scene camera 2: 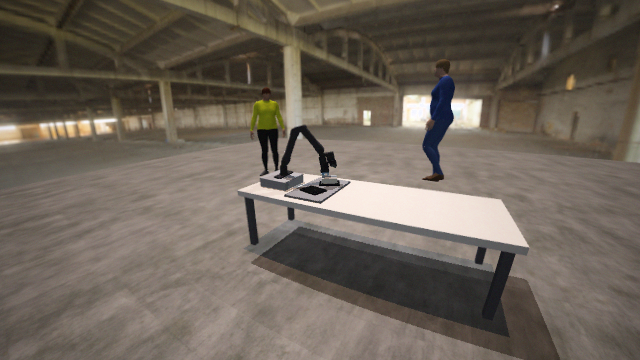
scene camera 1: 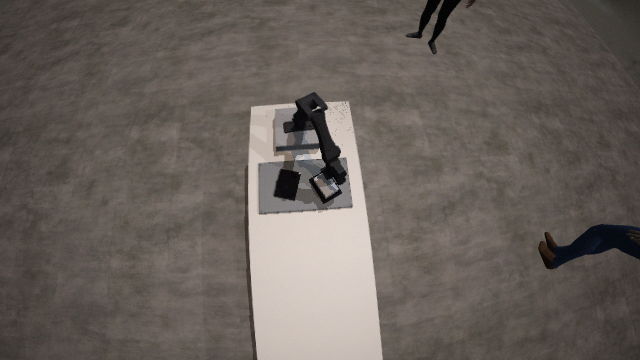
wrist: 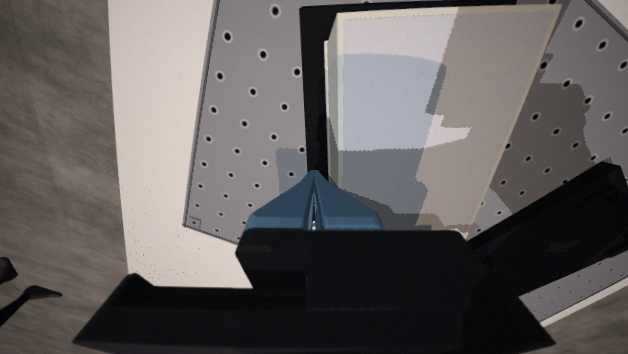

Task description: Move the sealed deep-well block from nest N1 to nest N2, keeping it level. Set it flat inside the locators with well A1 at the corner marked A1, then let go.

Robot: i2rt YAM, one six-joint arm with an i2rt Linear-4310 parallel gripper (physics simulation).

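Places are measured from the arm's base along level axes (x ahead, y left, z up), in metres.
Pixels of known places: gripper, fingertip midpoint: (scene camera 1: 331,177) (wrist: 314,176); arm's base, origin of the base link: (scene camera 2: 284,175) (scene camera 1: 300,125).
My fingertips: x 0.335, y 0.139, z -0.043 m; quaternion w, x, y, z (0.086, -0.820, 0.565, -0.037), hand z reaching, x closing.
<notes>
Ahead of a thing's pixels: the offset from my fingertips to its top centre. Level surfaces: height alone.
The sealed deep-well block @(0.041 m ahead, 0.042 m right, 0.042 m up) (scene camera 1: 326,187) (scene camera 2: 330,181) (wrist: 390,105) is a pale box with a plain flat top. It sits in a black nest @(0.042 m ahead, 0.042 m right, 0.001 m up) (scene camera 1: 317,191) (wrist: 312,75). The other black nest @(0.003 m ahead, 0.253 m right, 0.001 m up) (scene camera 1: 287,185) (scene camera 2: 313,190) (wrist: 560,232) shows no block in it. No N1, N2 or A1 marks can be read. My gripper (wrist: 314,176) is shut, its blue fingertips together with nothing between them. In the wrist view the tips are beside the block's left side, near its lower end; whether they touch it cannot be told.
Both nests are on a grey perforated board (scene camera 1: 269,172) (wrist: 240,110) on a white table @(0.030 m down) (scene camera 1: 310,260) (scene camera 2: 425,205). The arm stands on a grey base block (scene camera 2: 272,182) behind the board. Two people stand on the floor away from the table.
</notes>
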